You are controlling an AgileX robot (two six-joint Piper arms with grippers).
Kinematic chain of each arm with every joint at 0, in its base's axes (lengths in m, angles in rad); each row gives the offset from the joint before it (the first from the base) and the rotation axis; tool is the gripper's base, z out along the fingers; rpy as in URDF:
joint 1: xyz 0 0 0.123 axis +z
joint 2: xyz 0 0 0 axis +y
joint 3: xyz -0.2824 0 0.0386 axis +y
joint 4: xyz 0.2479 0 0.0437 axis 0.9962 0 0.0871
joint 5: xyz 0 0 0 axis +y
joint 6: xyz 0.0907 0 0.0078 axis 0.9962 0 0.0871
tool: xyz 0 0 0 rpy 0 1.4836 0
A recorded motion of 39 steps. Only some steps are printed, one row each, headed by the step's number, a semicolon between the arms.
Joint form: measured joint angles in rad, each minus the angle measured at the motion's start. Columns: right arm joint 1, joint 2, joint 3, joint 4, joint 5, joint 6; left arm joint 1, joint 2, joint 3, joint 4, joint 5, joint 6.
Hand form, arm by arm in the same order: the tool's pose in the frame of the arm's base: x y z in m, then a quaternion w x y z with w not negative. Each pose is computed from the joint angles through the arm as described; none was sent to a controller.
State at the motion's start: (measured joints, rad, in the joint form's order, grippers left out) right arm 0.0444 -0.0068 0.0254 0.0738 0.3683 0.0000; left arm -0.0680 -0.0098 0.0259 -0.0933 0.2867 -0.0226
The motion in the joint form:
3: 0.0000 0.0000 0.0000 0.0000 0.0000 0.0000; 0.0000 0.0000 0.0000 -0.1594 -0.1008 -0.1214
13: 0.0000 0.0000 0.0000 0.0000 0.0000 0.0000; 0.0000 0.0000 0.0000 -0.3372 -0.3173 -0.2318
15: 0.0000 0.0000 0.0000 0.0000 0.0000 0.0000; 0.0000 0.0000 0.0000 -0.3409 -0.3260 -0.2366
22: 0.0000 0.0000 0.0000 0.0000 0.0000 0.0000; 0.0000 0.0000 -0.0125 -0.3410 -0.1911 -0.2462
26: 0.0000 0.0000 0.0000 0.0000 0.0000 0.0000; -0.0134 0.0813 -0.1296 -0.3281 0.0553 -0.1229
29: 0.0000 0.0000 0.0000 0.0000 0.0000 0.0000; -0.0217 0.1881 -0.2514 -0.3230 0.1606 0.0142
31: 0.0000 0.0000 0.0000 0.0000 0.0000 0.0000; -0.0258 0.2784 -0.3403 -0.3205 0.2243 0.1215
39: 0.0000 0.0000 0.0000 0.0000 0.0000 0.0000; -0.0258 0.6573 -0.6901 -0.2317 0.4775 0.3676
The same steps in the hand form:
3: 0.0528 0.0048 0.1719 0.59238 0.00196 0.80444 0.04428; 0.0558 -0.0080 0.1885 0.64581 -0.10503 0.73710 -0.16907
13: 0.0528 0.0048 0.1719 0.59238 0.00196 0.80444 0.04428; 0.0563 -0.0027 0.2074 0.69088 -0.20824 0.63818 -0.26843
15: 0.0528 0.0048 0.1719 0.59238 0.00196 0.80444 0.04428; 0.0563 -0.0024 0.2081 0.69264 -0.21136 0.63408 -0.27115
22: 0.0528 0.0048 0.1719 0.59238 0.00196 0.80444 0.04428; 0.0559 -0.0075 0.2012 0.64892 -0.20703 0.67729 -0.27806
26: 0.0528 0.0048 0.1719 0.59238 0.00196 0.80444 0.04428; 0.0547 -0.0170 0.2158 0.58634 -0.13458 0.76007 -0.24574
29: 0.0528 0.0048 0.1719 0.59238 0.00196 0.80444 0.04428; 0.0589 -0.0213 0.2416 0.56598 -0.06585 0.79453 -0.20989
31: 0.0528 0.0048 0.1719 0.59238 0.00196 0.80444 0.04428; 0.0657 -0.0242 0.2602 0.55015 -0.01350 0.81480 -0.18236
39: 0.0528 0.0048 0.1719 0.59238 0.00196 0.80444 0.04428; 0.1143 -0.0310 0.3193 0.44950 0.13856 0.87719 -0.09635

